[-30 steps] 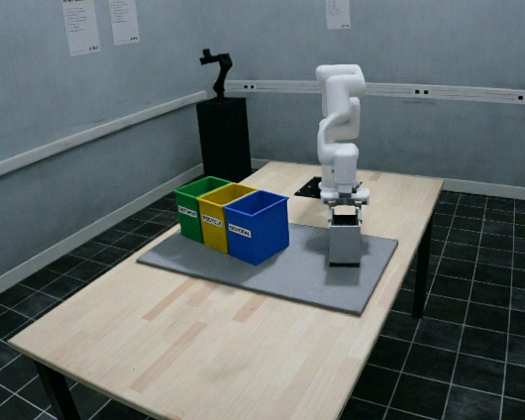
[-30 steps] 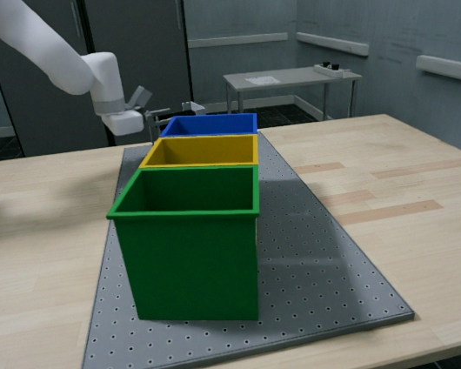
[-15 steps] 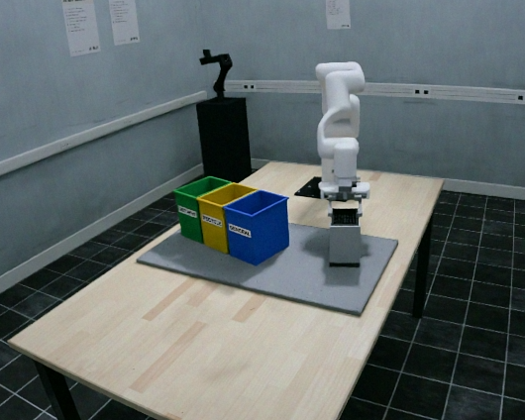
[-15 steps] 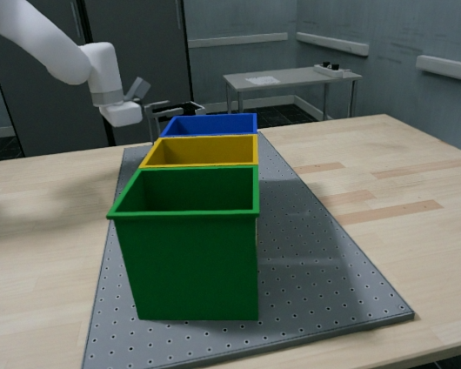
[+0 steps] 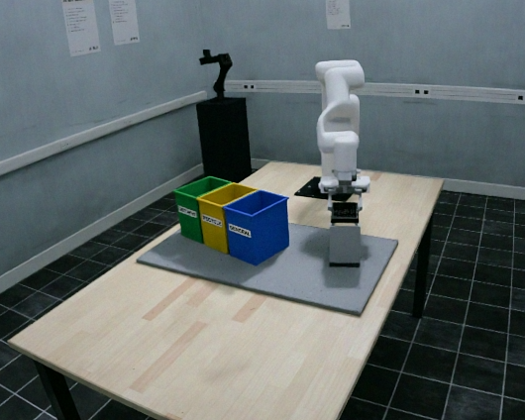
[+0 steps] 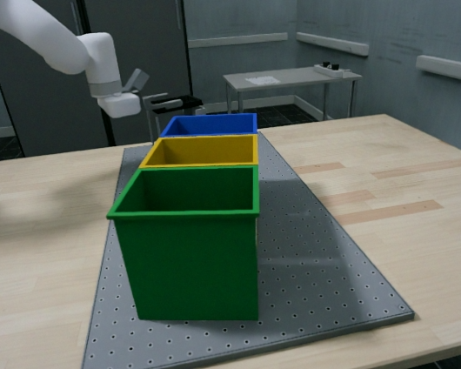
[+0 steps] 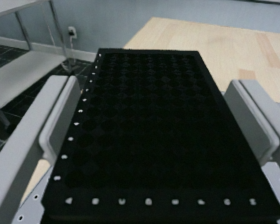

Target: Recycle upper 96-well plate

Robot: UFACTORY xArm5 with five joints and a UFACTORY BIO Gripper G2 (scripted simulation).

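Now: the yellow recycle bin 4 cm ahead of my hand, 41 cm to the right of it and 8 cm below it. From my hand the other things lie so: green bin (53 cm to the right, 8 cm below); then blue bin (7 cm ahead, 28 cm to the right, 8 cm below); then black 96-well plate (2 cm ahead, 1 cm to the left, 1 cm below).
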